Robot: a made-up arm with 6 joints.
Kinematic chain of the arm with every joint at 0, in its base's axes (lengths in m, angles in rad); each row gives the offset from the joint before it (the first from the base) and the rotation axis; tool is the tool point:
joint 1: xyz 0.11 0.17 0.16 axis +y
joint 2: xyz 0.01 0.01 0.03 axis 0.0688 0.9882 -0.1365
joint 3: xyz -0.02 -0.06 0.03 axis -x
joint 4: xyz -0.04 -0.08 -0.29 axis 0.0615 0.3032 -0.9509
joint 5: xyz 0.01 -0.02 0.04 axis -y
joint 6: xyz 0 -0.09 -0.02 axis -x
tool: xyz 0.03 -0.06 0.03
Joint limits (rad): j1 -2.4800..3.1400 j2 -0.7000..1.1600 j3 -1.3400..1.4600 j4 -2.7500..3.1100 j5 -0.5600..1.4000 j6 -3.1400..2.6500
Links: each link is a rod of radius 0.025 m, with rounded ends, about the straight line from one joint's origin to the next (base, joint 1, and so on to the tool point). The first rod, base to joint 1, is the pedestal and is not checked.
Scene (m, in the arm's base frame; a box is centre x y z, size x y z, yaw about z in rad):
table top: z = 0
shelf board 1: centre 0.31 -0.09 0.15 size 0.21 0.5 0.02 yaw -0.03
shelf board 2: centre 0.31 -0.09 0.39 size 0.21 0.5 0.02 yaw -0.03
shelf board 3: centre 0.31 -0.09 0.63 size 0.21 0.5 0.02 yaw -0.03
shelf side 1: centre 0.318 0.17 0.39 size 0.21 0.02 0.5 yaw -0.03
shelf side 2: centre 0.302 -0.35 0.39 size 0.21 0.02 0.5 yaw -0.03
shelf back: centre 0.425 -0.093 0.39 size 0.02 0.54 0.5 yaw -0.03
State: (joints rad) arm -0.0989 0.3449 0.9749 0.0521 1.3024 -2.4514
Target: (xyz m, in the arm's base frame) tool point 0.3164 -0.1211 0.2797
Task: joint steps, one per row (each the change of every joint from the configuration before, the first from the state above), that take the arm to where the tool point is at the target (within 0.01 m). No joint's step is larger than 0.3 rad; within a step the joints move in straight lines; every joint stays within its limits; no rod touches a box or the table.
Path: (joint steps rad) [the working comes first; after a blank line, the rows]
Joints at the target: 0.7888 -0.0715 1.4600 -0.2743 1.4000 -1.5631
Straight joint move there: clear.

1: 0.2959 -0.1388 0.1617 -0.1088 0.0325 0.2961
2: 0.2959 -0.1388 0.1617 -0.1088 0.0326 0.2961
3: 0.2959 -0.1388 0.1617 -0.1088 0.0325 0.2961

